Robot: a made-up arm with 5 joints.
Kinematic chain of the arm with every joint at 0, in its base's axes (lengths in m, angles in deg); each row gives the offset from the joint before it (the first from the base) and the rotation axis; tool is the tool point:
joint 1: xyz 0 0 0.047 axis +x
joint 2: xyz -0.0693 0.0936 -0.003 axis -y
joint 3: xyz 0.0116 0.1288 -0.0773 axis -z
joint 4: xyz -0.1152 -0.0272 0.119 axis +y
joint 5: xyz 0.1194 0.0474 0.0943 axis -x
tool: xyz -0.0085 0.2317 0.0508
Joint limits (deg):
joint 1: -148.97..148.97
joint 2: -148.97..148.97
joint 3: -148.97..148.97
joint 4: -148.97..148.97
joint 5: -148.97..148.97
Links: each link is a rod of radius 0.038 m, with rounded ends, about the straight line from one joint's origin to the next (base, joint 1, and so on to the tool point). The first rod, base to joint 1, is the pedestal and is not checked.
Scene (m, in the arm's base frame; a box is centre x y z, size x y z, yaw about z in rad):
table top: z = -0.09
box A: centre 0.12 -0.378 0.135 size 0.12 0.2 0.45 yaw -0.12
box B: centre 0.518 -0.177 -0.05 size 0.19 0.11 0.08 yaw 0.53
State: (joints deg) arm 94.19 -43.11 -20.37 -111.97 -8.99
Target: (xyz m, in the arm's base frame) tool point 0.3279 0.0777 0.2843
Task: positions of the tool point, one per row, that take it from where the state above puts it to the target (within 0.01 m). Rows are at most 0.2 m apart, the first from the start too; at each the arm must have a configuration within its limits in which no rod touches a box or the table.
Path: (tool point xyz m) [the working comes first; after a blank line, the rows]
Joints at the target: 48.03 -132.58 -37.81 -69.23 -18.63
Straight joint move there: touches box A.

1: -0.1703 -0.3348 0.4182
2: -0.0385 -0.2771 0.4759
3: 0.0854 -0.1649 0.5072
4: 0.1622 -0.1167 0.4775
5: 0.2322 -0.0568 0.4313
6: 0.2894 0.0100 0.3667
7: 0.3279 0.0777 0.2843

